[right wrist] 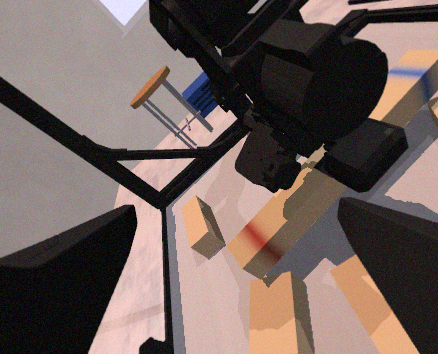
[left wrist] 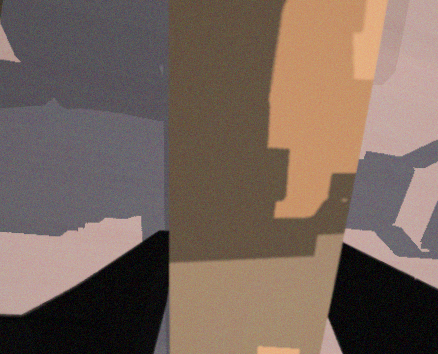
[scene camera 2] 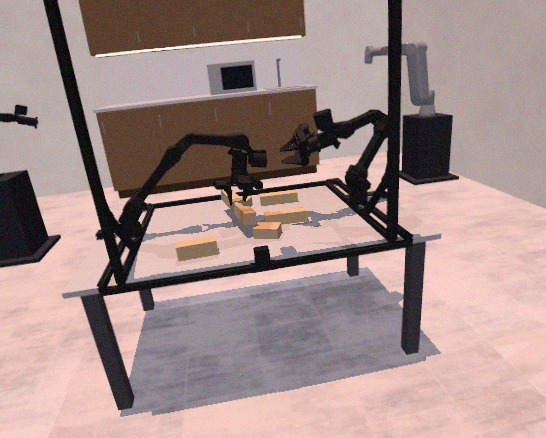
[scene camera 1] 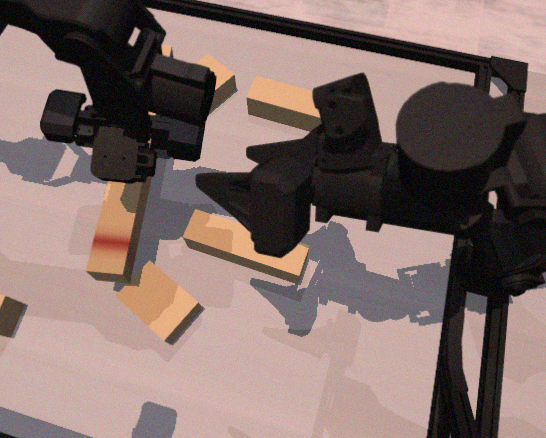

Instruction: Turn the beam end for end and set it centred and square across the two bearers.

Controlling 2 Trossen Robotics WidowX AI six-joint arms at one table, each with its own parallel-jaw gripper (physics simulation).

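Pixels of known places: left gripper, between the fingertips: (right wrist: 331,167) (left wrist: 243,246); right gripper, between the fingertips: (right wrist: 237,210) (scene camera 2: 280,156) (scene camera 1: 224,164); left arm's base, origin of its link: (scene camera 2: 132,234); right arm's base, origin of its link: (scene camera 2: 358,202) (scene camera 1: 482,272).
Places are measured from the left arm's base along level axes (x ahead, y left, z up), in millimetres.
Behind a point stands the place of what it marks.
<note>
The long wooden beam (scene camera 1: 112,220) @(x 435, y -85, z 75 mm) (scene camera 2: 246,214) @(x 439, y -153, z 71 mm) (left wrist: 225,125) @(x 437, y -22, z 73 mm) (right wrist: 272,220) @(x 445, y -83, z 74 mm) has a red band (scene camera 1: 111,242) @(x 446, y -113, z 74 mm) (right wrist: 262,242) @(x 462, y -108, z 72 mm) near its front end and a blue band (right wrist: 410,72) @(x 396, y 165, z 74 mm) near the other. My left gripper (scene camera 2: 237,201) @(x 416, y 18, z 53 mm) (left wrist: 243,246) @(x 416, y 18, z 53 mm) is shut on the beam, one finger on each side; in scene camera 1 its fingertips are hidden. My right gripper (scene camera 1: 223,164) @(x 595, y -58, z 241 mm) (scene camera 2: 282,155) @(x 595, y -58, z 241 mm) (right wrist: 237,210) @(x 595, y -58, z 241 mm) is open and empty, high above the table. A block (scene camera 1: 160,300) @(x 513, y -156, z 19 mm) (scene camera 2: 267,230) @(x 503, y -188, z 13 mm) (right wrist: 272,310) @(x 507, y -153, z 19 mm) lies angled at the red-banded end. Another block (scene camera 1: 220,80) @(x 476, y 203, z 19 mm) lies near the far end. I cannot tell which blocks are the bearers.
A long block (scene camera 1: 215,230) @(x 552, y -47, z 25 mm) (scene camera 2: 286,215) @(x 595, y -73, z 15 mm) lies below my right gripper. Another long block (scene camera 1: 282,100) @(x 583, y 186, z 25 mm) (scene camera 2: 278,198) @(x 607, y 173, z 7 mm) lies farther back. A separate block (scene camera 1: 10,317) @(x 323, y -228, z 1 mm) (scene camera 2: 197,248) @(x 259, y -257, z 15 mm) (right wrist: 200,230) @(x 304, y -222, z 31 mm) lies at the front left. A black frame (scene camera 1: 320,32) @(x 604, y 361, z 1 mm) (scene camera 2: 200,275) @(x 263, y -374, z -30 mm) edges the table.
</note>
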